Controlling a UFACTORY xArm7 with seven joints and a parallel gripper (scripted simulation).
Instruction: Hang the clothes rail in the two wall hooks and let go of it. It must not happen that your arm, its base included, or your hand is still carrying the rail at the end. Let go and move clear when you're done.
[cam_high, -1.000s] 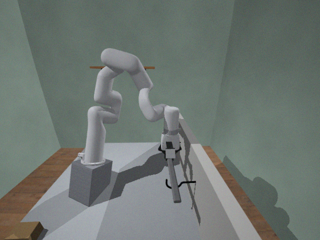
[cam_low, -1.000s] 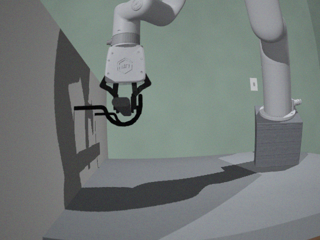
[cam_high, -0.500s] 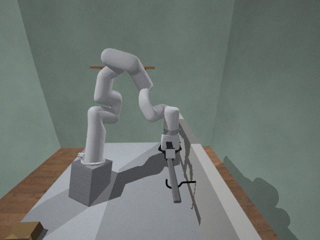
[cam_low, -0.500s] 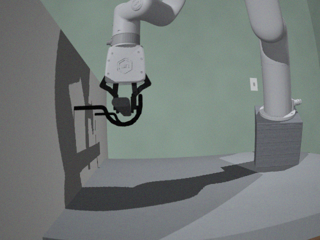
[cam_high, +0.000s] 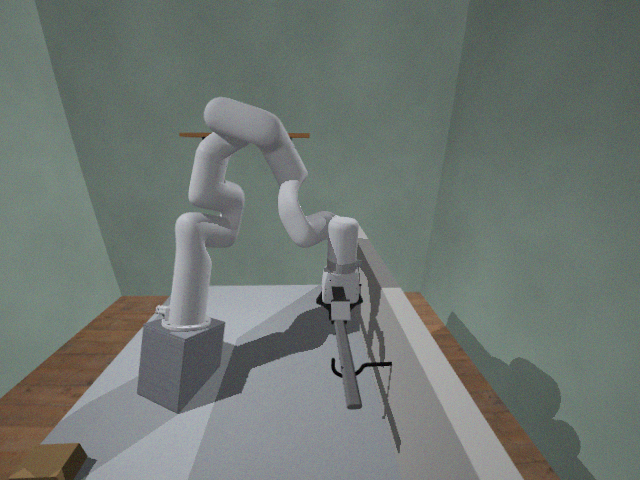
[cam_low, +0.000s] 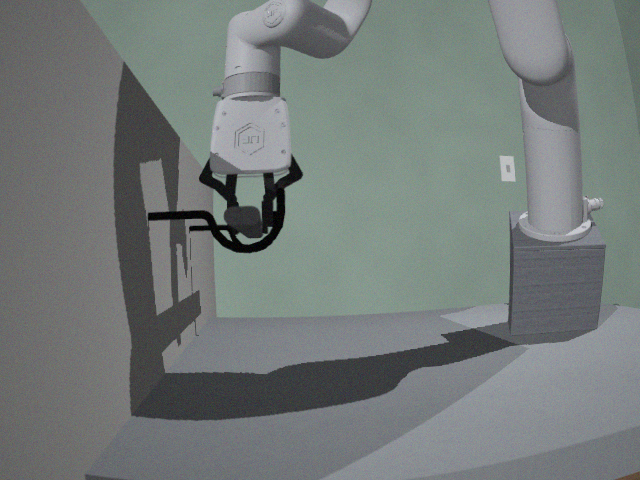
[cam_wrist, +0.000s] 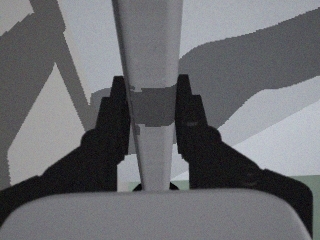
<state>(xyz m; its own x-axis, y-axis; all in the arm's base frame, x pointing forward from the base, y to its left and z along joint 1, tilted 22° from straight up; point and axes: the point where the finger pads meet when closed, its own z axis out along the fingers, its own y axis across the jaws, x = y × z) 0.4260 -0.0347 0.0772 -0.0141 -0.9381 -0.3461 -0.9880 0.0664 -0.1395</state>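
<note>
My hand is 1 cm above the clothes rail. From my hand the other things lie so: brown box: 62 cm behind, 28 cm to the right, 15 cm below; then blue object: 62 cm behind, 37 cm to the left, 15 cm below; then grey wall panel: 13 cm ahead, 40 cm below.
</note>
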